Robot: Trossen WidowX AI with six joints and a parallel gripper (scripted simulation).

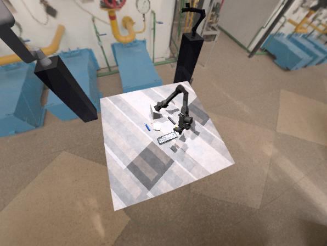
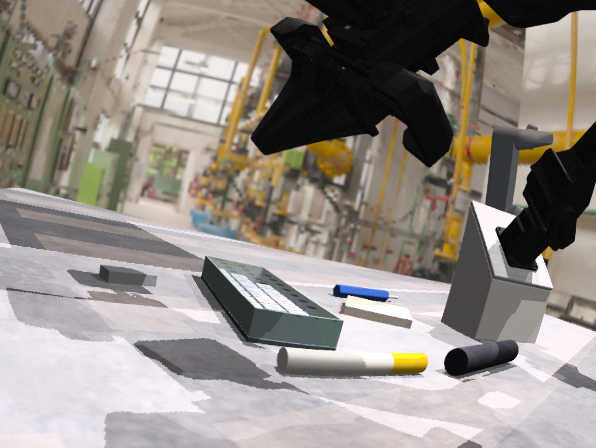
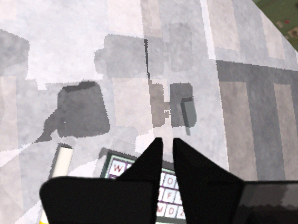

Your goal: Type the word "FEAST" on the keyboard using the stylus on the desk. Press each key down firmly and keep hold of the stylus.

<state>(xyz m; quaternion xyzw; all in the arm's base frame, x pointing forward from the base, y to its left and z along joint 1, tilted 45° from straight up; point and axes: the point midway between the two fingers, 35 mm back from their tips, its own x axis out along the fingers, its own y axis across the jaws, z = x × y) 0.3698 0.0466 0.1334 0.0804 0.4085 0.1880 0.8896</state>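
The blue stylus lies 280 mm behind my gripper tip, 280 mm to the right of it and 130 mm below it. Also, from my gripper tip: yellow marker: 110 mm behind, 50 mm to the left, 130 mm below; grey block: 70 mm ahead, 110 mm to the right, 130 mm below; cream block: 220 mm behind, 170 mm to the right, 130 mm below.
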